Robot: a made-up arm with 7 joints. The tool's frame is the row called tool. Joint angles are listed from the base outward. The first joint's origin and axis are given. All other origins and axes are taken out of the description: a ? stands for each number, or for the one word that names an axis. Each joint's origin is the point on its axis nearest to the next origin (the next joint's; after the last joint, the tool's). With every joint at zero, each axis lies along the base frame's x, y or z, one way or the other. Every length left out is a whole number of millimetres.
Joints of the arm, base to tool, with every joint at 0 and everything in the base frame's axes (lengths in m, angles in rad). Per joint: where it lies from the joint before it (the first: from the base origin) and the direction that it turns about. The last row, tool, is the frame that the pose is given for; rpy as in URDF.
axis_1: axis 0 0 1 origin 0 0 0.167
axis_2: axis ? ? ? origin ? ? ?
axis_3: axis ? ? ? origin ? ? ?
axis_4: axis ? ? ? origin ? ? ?
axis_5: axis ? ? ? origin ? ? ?
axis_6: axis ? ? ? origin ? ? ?
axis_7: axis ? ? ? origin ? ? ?
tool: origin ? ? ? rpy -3.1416 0 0
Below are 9 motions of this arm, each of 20 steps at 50 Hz.
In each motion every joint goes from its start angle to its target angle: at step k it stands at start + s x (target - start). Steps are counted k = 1, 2, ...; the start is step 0. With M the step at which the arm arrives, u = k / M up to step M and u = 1 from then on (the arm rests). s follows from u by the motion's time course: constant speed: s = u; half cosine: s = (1 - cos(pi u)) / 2; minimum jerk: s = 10 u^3 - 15 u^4 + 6 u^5.
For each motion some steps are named. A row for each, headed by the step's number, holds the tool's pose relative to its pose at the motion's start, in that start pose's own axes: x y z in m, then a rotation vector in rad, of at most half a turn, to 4 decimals.
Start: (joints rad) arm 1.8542 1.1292 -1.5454 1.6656 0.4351 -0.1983 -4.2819
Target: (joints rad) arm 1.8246 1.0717 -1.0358 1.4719 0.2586 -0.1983 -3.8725
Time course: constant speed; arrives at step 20
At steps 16, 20:
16: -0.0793 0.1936 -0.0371 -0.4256 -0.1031 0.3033
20: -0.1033 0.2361 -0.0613 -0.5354 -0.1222 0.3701

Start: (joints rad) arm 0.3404 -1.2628 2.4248 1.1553 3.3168 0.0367 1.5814
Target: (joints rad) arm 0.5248 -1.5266 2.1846 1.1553 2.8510 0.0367 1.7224
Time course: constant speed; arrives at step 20
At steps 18, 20:
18: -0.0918 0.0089 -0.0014 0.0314 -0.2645 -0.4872
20: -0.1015 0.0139 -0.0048 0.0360 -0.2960 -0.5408

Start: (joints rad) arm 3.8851 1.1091 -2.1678 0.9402 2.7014 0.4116 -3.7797
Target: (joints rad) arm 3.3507 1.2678 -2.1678 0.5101 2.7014 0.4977 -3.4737
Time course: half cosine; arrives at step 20
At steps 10, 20:
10: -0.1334 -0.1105 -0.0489 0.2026 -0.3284 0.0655
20: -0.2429 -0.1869 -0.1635 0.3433 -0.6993 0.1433

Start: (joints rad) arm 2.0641 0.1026 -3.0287 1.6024 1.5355 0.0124 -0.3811
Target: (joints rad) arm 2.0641 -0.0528 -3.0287 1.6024 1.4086 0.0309 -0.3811
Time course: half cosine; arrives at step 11
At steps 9, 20:
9: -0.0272 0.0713 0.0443 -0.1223 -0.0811 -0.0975
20: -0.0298 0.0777 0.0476 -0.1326 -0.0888 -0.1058

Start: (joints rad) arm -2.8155 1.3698 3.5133 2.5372 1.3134 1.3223 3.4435
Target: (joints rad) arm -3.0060 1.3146 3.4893 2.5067 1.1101 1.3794 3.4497
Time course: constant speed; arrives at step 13
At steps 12, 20:
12: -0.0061 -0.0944 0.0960 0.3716 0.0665 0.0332
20: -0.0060 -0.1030 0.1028 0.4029 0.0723 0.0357

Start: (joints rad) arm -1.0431 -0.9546 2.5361 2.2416 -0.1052 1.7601 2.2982
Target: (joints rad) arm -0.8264 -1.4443 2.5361 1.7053 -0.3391 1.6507 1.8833
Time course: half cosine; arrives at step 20
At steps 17, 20:
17: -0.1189 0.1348 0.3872 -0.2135 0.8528 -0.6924
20: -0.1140 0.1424 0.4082 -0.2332 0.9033 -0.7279

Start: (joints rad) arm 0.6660 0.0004 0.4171 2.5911 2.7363 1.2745 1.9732
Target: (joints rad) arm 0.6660 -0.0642 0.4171 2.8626 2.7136 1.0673 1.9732
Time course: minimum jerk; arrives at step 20
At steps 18, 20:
18: -0.0028 0.1114 0.1186 -0.1008 0.0291 -0.1144
20: -0.0027 0.1125 0.1195 -0.1017 0.0292 -0.1154

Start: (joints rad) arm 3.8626 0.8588 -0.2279 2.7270 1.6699 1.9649 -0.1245
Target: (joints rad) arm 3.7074 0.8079 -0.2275 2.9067 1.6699 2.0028 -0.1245
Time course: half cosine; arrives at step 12
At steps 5, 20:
5: -0.0137 -0.0385 -0.0275 -0.0519 0.0291 -0.0671
20: -0.0439 -0.1033 -0.0649 -0.1515 0.0736 -0.1747

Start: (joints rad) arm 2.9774 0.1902 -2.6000 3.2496 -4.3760 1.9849 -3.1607
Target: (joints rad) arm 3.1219 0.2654 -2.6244 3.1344 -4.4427 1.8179 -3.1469
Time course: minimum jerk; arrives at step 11
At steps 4, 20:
4: -0.0058 0.0018 -0.0030 -0.0148 -0.0454 0.0068
20: -0.0210 0.0080 -0.0123 -0.0561 -0.1741 0.0291

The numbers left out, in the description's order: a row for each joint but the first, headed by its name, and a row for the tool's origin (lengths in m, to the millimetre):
axis_2: axis 0 1 0, xyz 0 0 0
axis_3: axis 0 0 1, xyz 0 0 0.248
axis_4: axis 0 -1 0, xyz 0.064 0 0
axis_5: axis 0 0 -1, xyz 0.092 0 -0.407
axis_6: axis 0 1 0, xyz 0 0 0
axis_7: axis 0 0 -1, xyz 0.055 0 -0.07
tool: xyz 0 0 0

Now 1 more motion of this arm.
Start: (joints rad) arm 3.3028 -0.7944 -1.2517 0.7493 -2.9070 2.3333 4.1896
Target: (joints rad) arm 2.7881 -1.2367 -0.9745 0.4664 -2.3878 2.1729 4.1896
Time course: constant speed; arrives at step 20
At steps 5, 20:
5: 0.0303 -0.0065 0.0250 -0.0858 0.1552 -0.0841
20: 0.1025 -0.0632 0.0866 -0.2945 0.5968 -0.1754

